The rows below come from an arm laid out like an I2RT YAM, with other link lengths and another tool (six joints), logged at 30 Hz.
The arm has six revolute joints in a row. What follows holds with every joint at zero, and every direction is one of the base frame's. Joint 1 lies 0.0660 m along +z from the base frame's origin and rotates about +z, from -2.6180 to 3.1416 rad. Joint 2 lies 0.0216 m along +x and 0.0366 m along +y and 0.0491 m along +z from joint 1 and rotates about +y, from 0.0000 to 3.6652 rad. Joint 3 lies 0.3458 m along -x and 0.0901 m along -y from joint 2 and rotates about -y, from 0.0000 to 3.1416 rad. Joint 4 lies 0.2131 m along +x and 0.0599 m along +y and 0.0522 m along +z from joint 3 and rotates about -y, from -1.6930 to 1.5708 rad. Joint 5 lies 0.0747 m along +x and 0.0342 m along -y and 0.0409 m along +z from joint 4 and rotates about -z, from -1.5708 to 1.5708 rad. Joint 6 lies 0.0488 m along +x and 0.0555 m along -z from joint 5 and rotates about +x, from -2.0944 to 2.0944 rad. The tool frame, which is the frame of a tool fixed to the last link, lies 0.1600 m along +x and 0.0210 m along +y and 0.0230 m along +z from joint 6; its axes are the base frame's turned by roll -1.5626, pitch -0.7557 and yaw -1.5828 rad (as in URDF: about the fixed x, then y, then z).
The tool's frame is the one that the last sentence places.
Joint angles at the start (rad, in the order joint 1, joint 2, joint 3, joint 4, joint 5, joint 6):
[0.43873 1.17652 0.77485 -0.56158 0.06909 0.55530]
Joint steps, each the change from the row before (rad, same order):
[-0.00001 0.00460 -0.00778 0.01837 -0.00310 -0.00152]
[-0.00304 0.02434 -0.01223 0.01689 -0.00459 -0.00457]
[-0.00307 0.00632 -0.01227 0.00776 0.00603 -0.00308]
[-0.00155 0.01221 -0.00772 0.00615 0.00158 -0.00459]
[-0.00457 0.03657 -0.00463 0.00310 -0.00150 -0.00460]
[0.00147 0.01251 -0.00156 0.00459 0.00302 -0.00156]
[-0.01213 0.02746 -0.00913 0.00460 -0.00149 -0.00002]
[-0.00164 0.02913 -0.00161 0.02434 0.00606 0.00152]
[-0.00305 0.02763 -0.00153 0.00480 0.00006 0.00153]
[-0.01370 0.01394 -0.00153 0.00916 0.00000 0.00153]
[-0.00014 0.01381 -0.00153 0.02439 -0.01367 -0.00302]
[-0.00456 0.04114 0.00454 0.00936 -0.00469 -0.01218]
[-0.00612 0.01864 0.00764 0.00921 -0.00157 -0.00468]
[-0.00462 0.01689 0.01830 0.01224 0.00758 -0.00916]
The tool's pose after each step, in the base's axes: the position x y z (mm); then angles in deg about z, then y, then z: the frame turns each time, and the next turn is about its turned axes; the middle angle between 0 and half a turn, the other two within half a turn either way. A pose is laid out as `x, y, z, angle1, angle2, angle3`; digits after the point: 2 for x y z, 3 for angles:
271.05, 87.62, 174.51, 17.763, 144.524, -107.594
272.56, 88.58, 166.26, 17.843, 145.667, -107.728
272.10, 86.13, 161.23, 16.935, 146.244, -108.558
272.08, 85.43, 156.12, 16.517, 147.013, -109.156
272.89, 84.87, 145.29, 15.908, 149.181, -109.881
273.87, 85.14, 142.17, 15.516, 149.694, -110.424
273.75, 81.65, 132.37, 14.474, 151.516, -110.871
279.74, 82.34, 127.71, 13.540, 151.826, -111.553
280.86, 81.80, 120.46, 12.872, 153.199, -112.020
283.65, 78.61, 117.47, 11.952, 153.554, -112.083
287.66, 83.44, 116.46, 13.848, 153.163, -110.513
290.96, 84.80, 107.76, 13.706, 154.736, -111.208
295.75, 85.27, 106.21, 13.533, 154.848, -111.322
305.25, 86.15, 109.01, 12.532, 154.010, -112.459

